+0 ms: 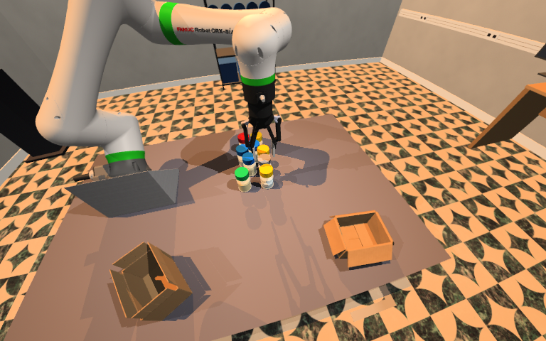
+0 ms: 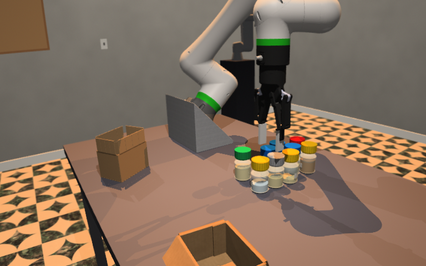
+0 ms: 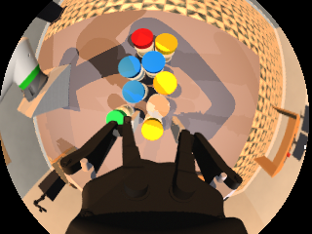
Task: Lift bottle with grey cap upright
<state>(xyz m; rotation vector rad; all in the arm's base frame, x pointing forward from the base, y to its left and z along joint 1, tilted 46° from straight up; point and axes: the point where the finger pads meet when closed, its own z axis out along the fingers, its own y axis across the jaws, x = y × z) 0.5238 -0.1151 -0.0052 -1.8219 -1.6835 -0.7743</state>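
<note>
Now: the yellow-capped bottle 120 mm below my hand and 40 mm to the right of it. Round my hand: brown box: 420 mm behind, 320 mm to the right, 100 mm below; red-capped bottle: 200 mm to the left, 120 mm below, 50 mm behind.
</note>
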